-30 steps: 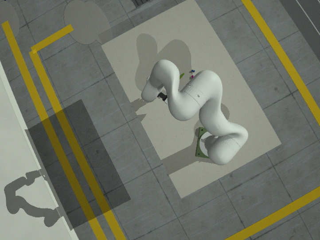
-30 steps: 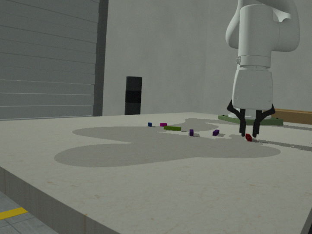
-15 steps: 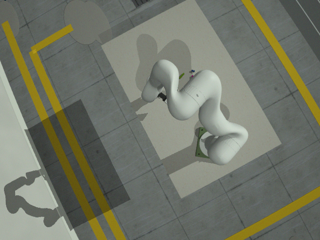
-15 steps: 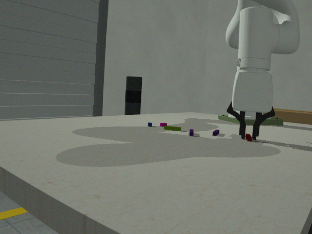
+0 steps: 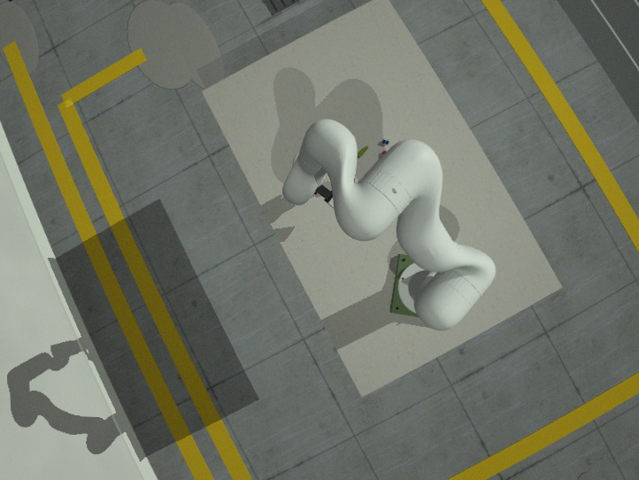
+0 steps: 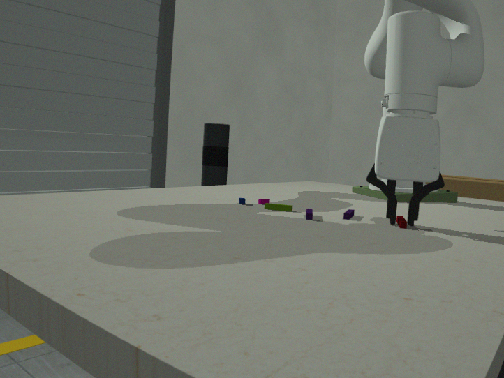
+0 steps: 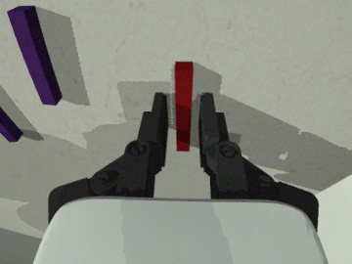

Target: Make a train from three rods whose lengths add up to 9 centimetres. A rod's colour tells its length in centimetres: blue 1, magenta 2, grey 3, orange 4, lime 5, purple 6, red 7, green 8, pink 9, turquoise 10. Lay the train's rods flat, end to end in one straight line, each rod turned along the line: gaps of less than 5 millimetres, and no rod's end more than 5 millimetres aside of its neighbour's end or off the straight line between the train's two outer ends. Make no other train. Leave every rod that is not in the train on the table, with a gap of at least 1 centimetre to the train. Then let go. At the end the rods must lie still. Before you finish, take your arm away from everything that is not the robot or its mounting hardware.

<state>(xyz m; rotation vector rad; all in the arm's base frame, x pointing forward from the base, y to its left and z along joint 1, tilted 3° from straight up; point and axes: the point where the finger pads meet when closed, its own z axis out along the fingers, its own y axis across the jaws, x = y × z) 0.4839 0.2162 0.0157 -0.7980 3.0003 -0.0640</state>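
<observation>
The red rod lies 2 cm below my hand. The rest, counted from my hand: lime rod (6 cm ahead, 21 cm to the right, 2 cm below); then magenta rod (2 cm ahead, 28 cm to the right, 2 cm below).
</observation>
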